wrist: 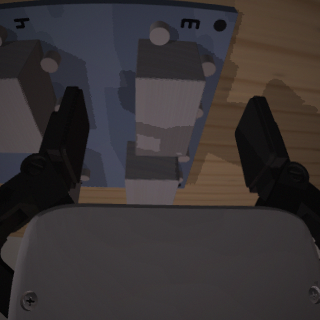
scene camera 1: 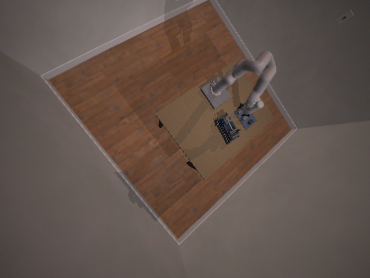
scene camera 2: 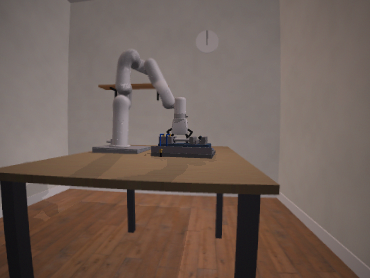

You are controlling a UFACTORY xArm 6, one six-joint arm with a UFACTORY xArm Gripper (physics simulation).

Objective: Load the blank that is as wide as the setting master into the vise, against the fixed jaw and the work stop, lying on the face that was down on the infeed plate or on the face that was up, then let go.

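Pixels of known places: gripper, between the fingertips: [wrist: 165, 108] [scene camera 1: 240, 111]; arm's base, origin of its link: [scene camera 1: 215, 90] [scene camera 2: 120, 146].
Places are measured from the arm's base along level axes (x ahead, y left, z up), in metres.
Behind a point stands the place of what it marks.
Note:
My gripper [wrist: 165, 108] {y 0.093, x 0.358, z 0.013 m} [scene camera 2: 180, 135] is open, with its fingers wide apart on either side of a tall pale grey blank [wrist: 167, 102] {y 0.084, x 0.358, z 0.017 m}, touching neither side. This blank stands among short round pins on the blue infeed plate [wrist: 105, 107] {y 0.124, x 0.396, z -0.018 m} [scene camera 1: 248, 124] {y 0.108, x 0.542, z -0.011 m}, near a dark mark and a black dot. A smaller grey block [wrist: 151, 172] {y 0.160, x 0.362, z 0.011 m} shows just below it in the wrist view, partly hidden by the gripper body. Another grey blank [wrist: 17, 105] {y 0.088, x 0.436, z 0.017 m} stands at the left, beyond the left finger. The vise [scene camera 1: 228, 130] {y -0.172, x 0.431, z 0.034 m} is beside the infeed plate; its jaws, work stop and the setting master are too small to tell apart.
The wooden table [scene camera 1: 202, 155] {y -0.554, x 0.475, z -0.027 m} [scene camera 2: 100, 167] {y -0.543, x 0.167, z -0.027 m} carries the arm's grey base plate [scene camera 1: 216, 101] {y -0.070, x 0.104, z -0.002 m} [scene camera 2: 102, 149] {y -0.134, x -0.045, z -0.008 m}. In scene camera 2, a dark grey base [scene camera 2: 182, 150] {y -0.236, x 0.415, z 0.006 m} with blue and grey parts stands in front of the gripper. A wooden shelf [scene camera 2: 145, 86] shows behind the arm.

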